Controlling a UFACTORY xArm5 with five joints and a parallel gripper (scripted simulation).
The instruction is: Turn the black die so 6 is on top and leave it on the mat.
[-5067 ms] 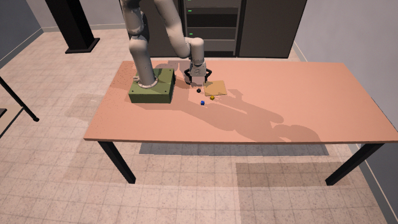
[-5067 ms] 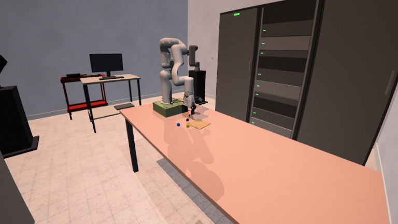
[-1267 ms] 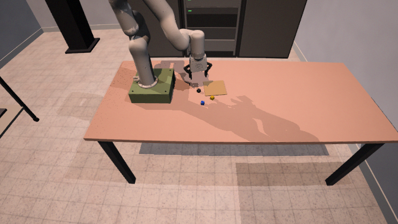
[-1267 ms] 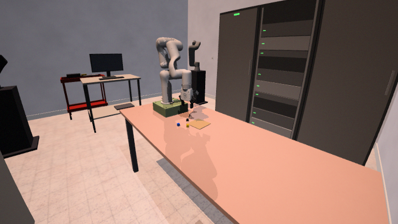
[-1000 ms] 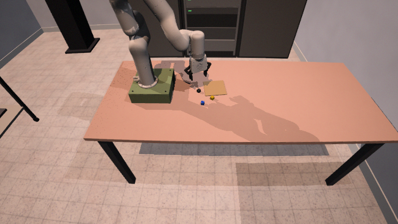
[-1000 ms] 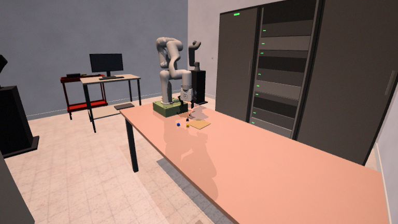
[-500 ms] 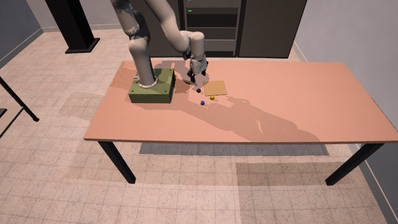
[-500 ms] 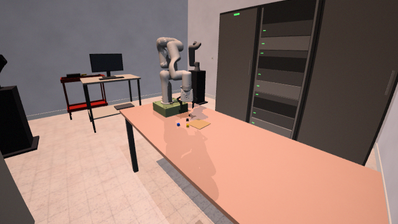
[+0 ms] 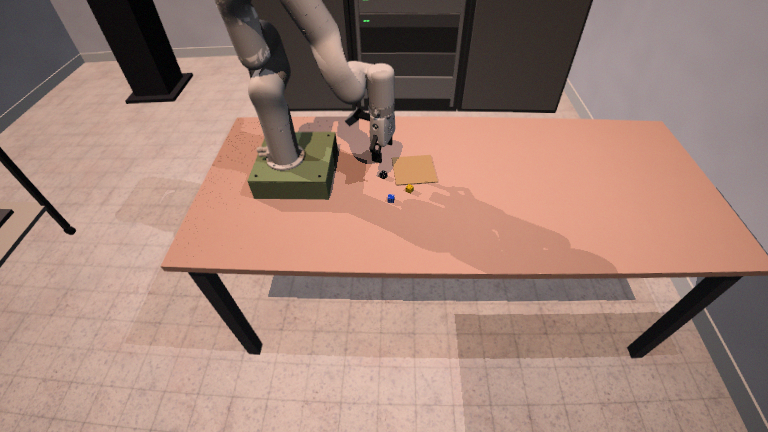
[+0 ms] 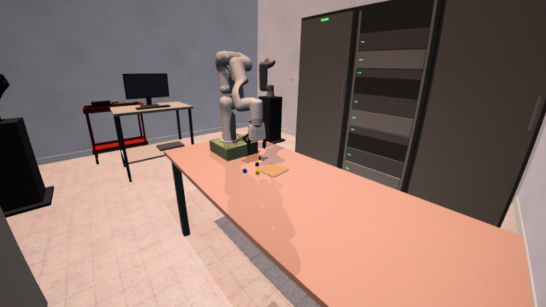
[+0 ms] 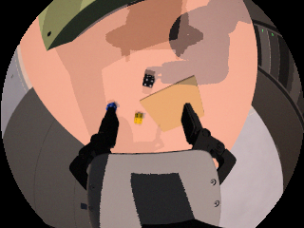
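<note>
The black die lies 11 cm below my hand. The rest, counted from my hand: blue die (2 cm ahead, 11 cm to the right, 11 cm below); then yellow die (9 cm ahead, 7 cm to the right, 11 cm below); then tan mat (11 cm ahead, 3 cm to the left, 12 cm below).
</note>
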